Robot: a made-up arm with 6 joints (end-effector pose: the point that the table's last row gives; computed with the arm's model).
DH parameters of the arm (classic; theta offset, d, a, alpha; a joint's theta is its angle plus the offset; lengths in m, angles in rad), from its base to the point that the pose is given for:
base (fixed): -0.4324 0 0.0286 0
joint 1: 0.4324 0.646 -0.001 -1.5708
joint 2: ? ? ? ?
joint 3: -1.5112 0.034 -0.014 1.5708
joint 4: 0 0.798 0.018 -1.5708
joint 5: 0 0.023 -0.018 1.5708
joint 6: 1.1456 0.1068 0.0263 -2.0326
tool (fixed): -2.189 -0.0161 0 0
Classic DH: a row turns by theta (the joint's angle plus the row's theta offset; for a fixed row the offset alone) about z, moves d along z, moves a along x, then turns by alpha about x.
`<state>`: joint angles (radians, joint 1 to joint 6).
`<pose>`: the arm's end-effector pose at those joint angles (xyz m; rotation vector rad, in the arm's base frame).
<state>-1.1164 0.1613 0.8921 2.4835 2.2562 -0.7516</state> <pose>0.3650 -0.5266 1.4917 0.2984 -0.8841 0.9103</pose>
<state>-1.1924 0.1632 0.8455 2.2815 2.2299 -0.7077</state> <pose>0.3366 -0.5318 1.5106 0.2194 -0.6916 0.7310</pose>
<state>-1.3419 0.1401 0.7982 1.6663 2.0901 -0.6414</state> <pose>0.2991 -0.5571 1.5179 0.0710 -0.2404 0.1227</pose>
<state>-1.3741 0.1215 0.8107 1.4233 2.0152 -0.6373</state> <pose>0.2931 -0.5754 1.5039 0.0147 -0.0973 -0.1147</pose>
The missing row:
joint 2: 1.5112 0 -0.4027 0
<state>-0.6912 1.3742 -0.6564 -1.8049 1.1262 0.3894</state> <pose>0.6993 -0.6908 1.3841 -1.6610 -0.0685 -2.2803</pose>
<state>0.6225 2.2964 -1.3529 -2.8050 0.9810 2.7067</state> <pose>0.8380 0.5580 0.9988 0.6759 -1.7910 -0.6742</pose>
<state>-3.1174 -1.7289 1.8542 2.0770 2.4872 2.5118</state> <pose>0.4250 -0.1351 1.3018 -2.1587 0.0690 2.0651</pose>
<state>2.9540 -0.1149 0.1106 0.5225 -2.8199 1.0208</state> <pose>0.1217 -0.1123 1.7257 -1.5573 -0.4799 1.7372</pose>
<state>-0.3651 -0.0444 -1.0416 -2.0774 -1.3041 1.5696</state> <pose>-0.6008 0.3345 1.4838 -1.8976 -2.4760 -0.1630</pose>
